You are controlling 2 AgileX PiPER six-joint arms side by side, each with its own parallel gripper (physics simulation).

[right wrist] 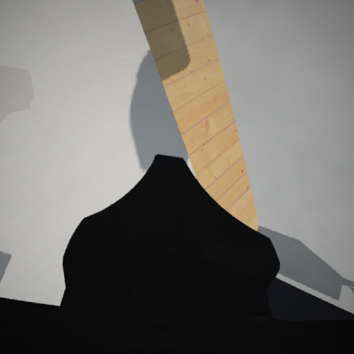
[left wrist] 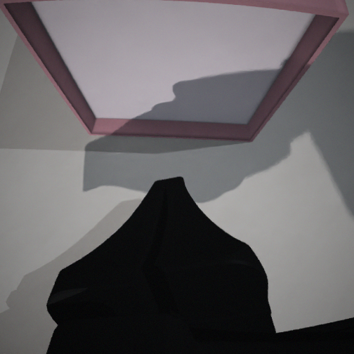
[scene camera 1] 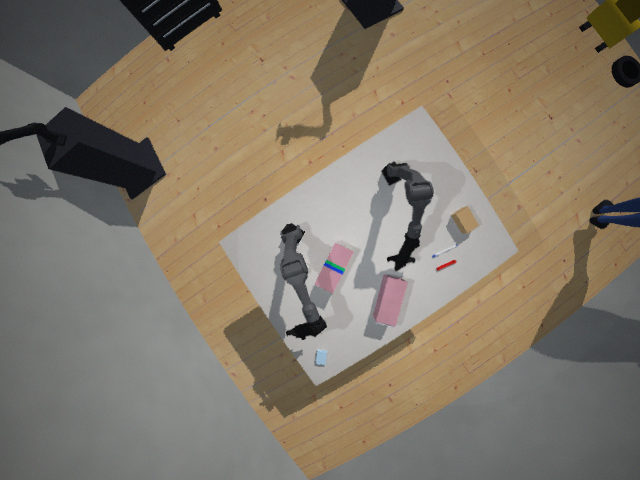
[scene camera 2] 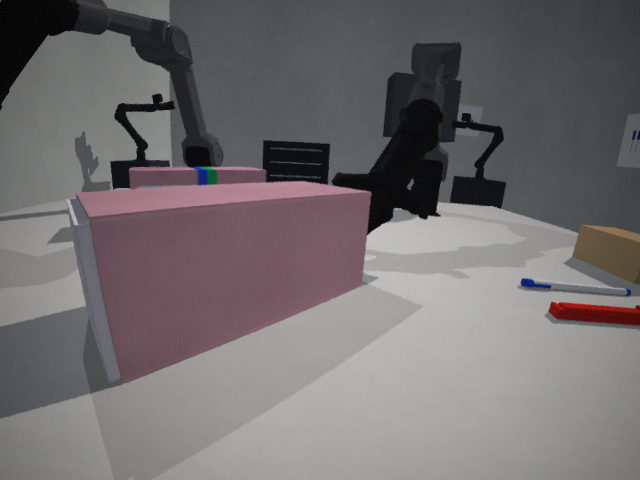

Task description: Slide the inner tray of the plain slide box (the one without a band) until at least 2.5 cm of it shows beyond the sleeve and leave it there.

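The plain pink slide box point(scene camera 1: 391, 300) point(scene camera 2: 232, 279) lies on the table. A thin strip of its pale inner tray point(scene camera 2: 93, 289) shows beyond the sleeve at the left end in scene camera 2. In the left wrist view the other end of the tray point(left wrist: 175, 60) sits slightly recessed inside the pink sleeve point(left wrist: 172, 128). My left gripper point(scene camera 1: 397, 268) point(left wrist: 172, 195) is shut and empty, just outside that recessed end and apart from it; in scene camera 2 its tips are hidden behind the box. My right gripper point(scene camera 1: 305, 335) point(right wrist: 166, 173) is shut and empty, away from the box, near the table's left edge.
The banded pink box point(scene camera 1: 338, 253) point(scene camera 2: 155, 176) lies between the arms. A light-blue block point(scene camera 1: 321, 357) lies near the bottom corner of the table point(scene camera 1: 361, 144). A tan block point(scene camera 1: 465, 219) point(scene camera 2: 610, 250), a white-blue pen point(scene camera 1: 444, 251) point(scene camera 2: 584, 287) and a red marker point(scene camera 1: 446, 265) point(scene camera 2: 594, 313) lie at the right.
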